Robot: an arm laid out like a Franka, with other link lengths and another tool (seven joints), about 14 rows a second.
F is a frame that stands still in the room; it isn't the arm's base.
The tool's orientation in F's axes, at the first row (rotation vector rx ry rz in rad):
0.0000, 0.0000, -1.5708
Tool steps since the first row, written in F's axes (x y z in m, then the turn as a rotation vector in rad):
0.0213, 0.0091, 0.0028, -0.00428, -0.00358, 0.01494
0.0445, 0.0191, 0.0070, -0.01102, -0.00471, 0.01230
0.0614, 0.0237, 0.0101, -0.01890, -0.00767, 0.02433
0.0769, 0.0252, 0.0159, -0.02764, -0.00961, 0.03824
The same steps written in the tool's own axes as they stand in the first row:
-0.0091, 0.0213, 0.0028, 0.00358, -0.00428, 0.01494
-0.0191, 0.0445, 0.0070, 0.00471, -0.01102, 0.01230
-0.0237, 0.0614, 0.0101, 0.00767, -0.01890, 0.02433
-0.0252, 0.0769, 0.0159, 0.00961, -0.02764, 0.03824

